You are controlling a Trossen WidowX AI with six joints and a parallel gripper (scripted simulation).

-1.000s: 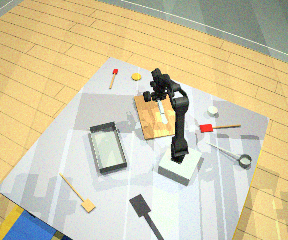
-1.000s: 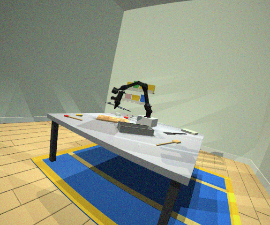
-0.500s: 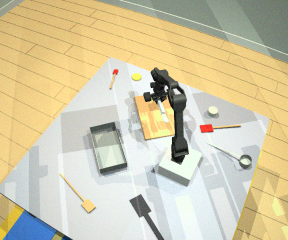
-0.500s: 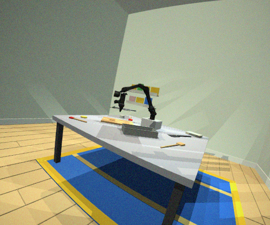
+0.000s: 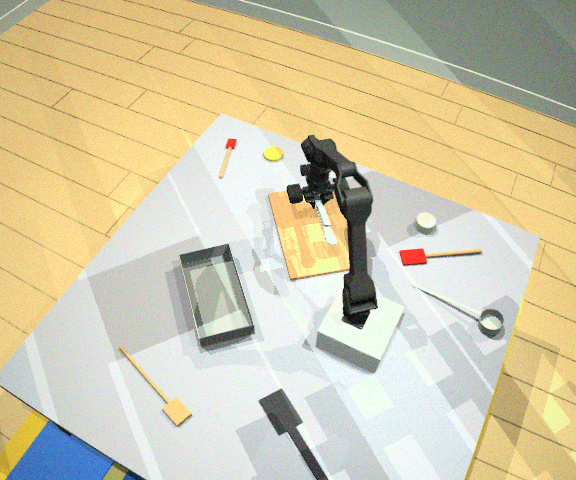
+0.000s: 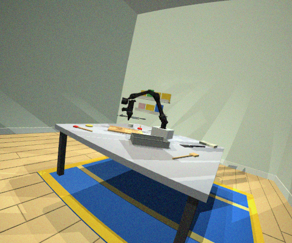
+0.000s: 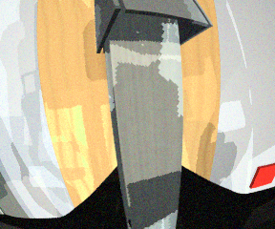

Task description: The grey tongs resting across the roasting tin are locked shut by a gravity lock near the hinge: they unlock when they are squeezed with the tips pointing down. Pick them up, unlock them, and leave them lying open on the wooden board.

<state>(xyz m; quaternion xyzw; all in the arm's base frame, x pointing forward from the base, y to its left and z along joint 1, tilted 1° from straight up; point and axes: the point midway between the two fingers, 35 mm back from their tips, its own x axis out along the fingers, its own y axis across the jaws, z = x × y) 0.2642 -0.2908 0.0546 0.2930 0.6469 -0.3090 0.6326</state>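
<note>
The wooden board is 110 mm below my gripper tip. Round my gripper tip: roasting tin 150 mm ahead, 380 mm to the left, 90 mm below; then dark spatula 260 mm behind, 650 mm to the left, 120 mm below.
</note>
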